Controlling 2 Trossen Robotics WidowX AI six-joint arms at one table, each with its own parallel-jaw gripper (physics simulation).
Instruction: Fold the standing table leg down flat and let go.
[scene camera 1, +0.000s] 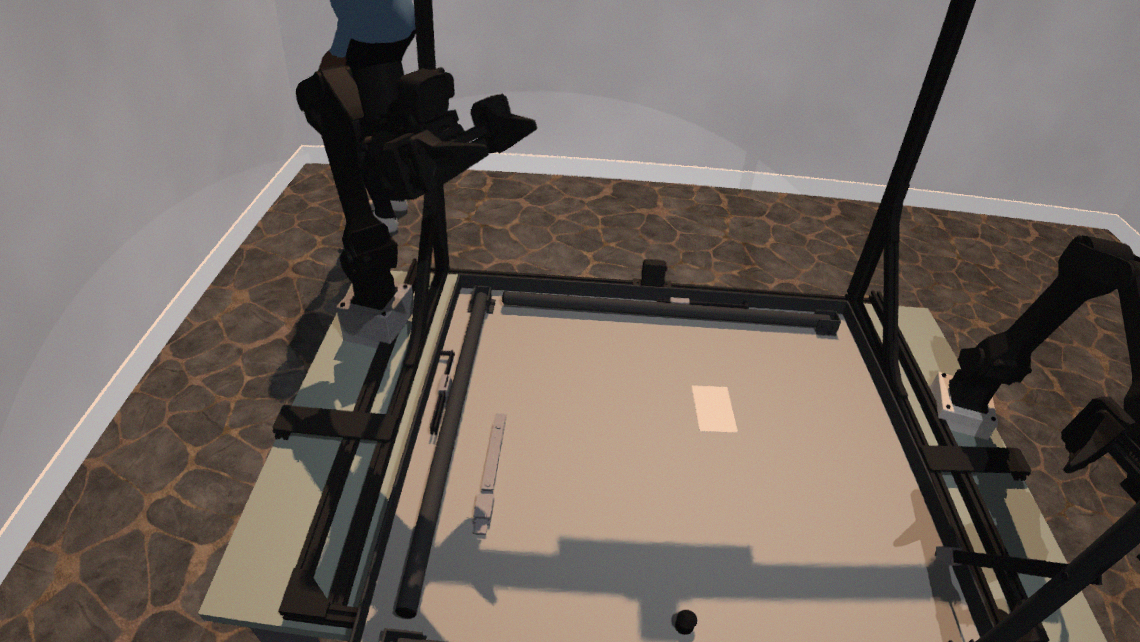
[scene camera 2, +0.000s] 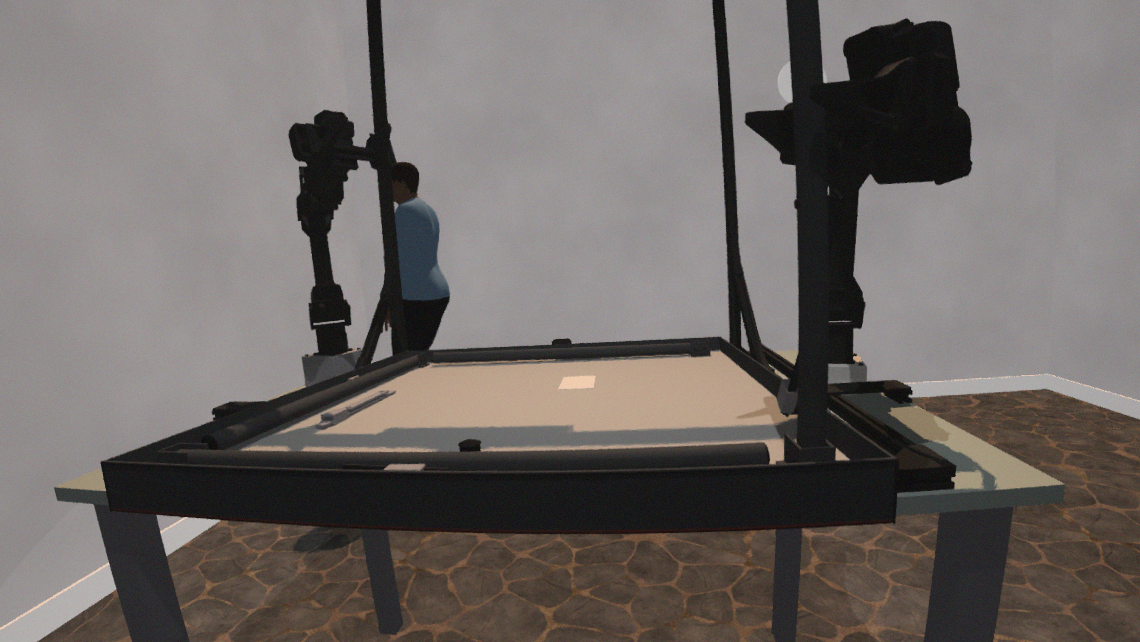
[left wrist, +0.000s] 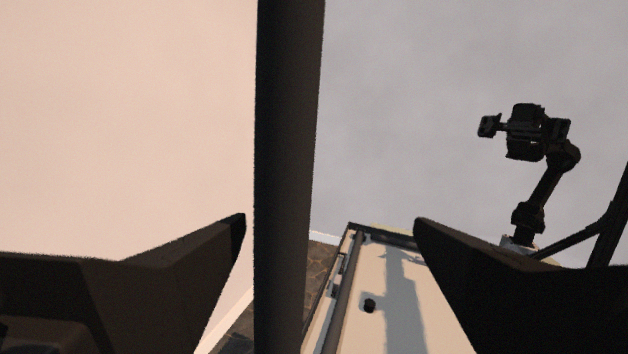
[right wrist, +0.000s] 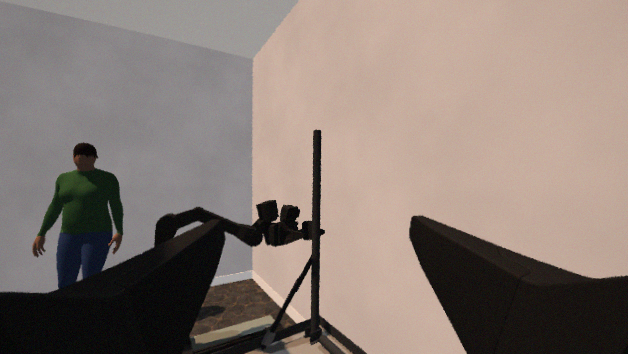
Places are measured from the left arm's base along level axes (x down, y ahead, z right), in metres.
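Where they show: left gripper, between the fingertips: (scene camera 1: 1103, 510) (scene camera 2: 775, 106) (left wrist: 330, 223) (right wrist: 314, 233); right gripper, between the fingertips: (scene camera 1: 512, 137) (scene camera 2: 368, 121) (left wrist: 520, 114) (right wrist: 318, 227); left arm's base, origin of its link: (scene camera 1: 967, 397) (scene camera 2: 833, 360); right arm's base, origin of its link: (scene camera 1: 374, 295) (scene camera 2: 333, 352) (left wrist: 521, 242).
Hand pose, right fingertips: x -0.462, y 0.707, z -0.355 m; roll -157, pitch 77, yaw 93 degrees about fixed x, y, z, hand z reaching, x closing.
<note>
Things, the pixels of their top centre, and the offset from my right fingertips. "spot": a spot on its surface instead. Level surfaces: height alone.
- slanted brace, a spot on its surface: (right wrist: 292, 295) spot: dz -0.095, dx +0.321, dy -0.646 m
- underside panel, height of its surface: dx +0.467 m
- grey metal strip, centre of its top: (scene camera 1: 490, 462) (scene camera 2: 359, 398) dz -0.076, dx +0.447, dy +0.002 m
- pale patch, a spot on its surface: (scene camera 1: 714, 409) (scene camera 2: 577, 382) spot: dz +0.166, dx +0.469, dy -0.274 m
- black knob, centre of its top: (scene camera 2: 469, 440) (scene camera 1: 687, 618) (left wrist: 370, 301) dz -0.205, dx +0.437, dy -0.306 m
The dark standing leg (scene camera 1: 1053, 580) (scene camera 2: 812, 239) (left wrist: 285, 125) (right wrist: 317, 175) stands upright at the table's front right corner in scene camera 2. A slanted brace (right wrist: 292, 295) runs up to it in the right wrist view. My left gripper (scene camera 2: 785, 121) (left wrist: 330, 223) is open high on the leg, which shows between its fingers in the left wrist view. Whether they touch is unclear. My right gripper (scene camera 1: 510, 137) (scene camera 2: 373, 151) (left wrist: 520, 114) is open and empty, high up on the left in the scene views. Three other legs (scene camera 1: 446, 454) (scene camera 1: 662, 307) (scene camera 2: 478, 458) lie flat inside the table's rim.
The underside panel (scene camera 1: 606, 446) (scene camera 2: 510, 398) bears a grey metal strip (scene camera 1: 494, 454) (scene camera 2: 355, 408), a pale patch (scene camera 1: 714, 409) (scene camera 2: 577, 382) and a black knob (scene camera 1: 685, 621) (scene camera 2: 469, 445) (left wrist: 369, 305). Dark posts (scene camera 1: 917, 135) (scene camera 2: 727, 159) rise behind. Two people (scene camera 2: 418, 247) (right wrist: 87, 200) stand nearby.
</note>
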